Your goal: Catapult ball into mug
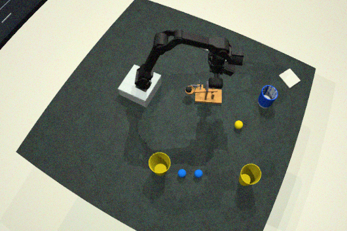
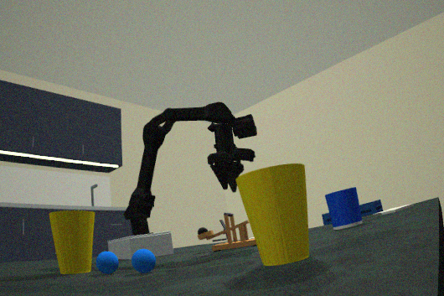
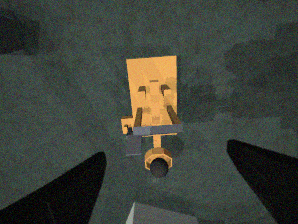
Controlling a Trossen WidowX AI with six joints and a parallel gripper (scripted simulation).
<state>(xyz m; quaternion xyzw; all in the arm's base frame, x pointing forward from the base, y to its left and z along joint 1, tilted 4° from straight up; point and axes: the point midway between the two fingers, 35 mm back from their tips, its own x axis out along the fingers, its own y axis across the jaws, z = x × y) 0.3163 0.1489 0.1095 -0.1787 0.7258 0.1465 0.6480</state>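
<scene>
Now: gripper tip 10 cm past the dark ball, 5 cm to the left of it and 11 cm above it. From my gripper tip the other things lie so: yellow ball: 21 cm ahead, 8 cm to the right, 15 cm below; then wooden catapult: 4 cm behind, 1 cm to the right, 12 cm below; then grey block: 1 cm ahead, 26 cm to the left, 15 cm below.
</scene>
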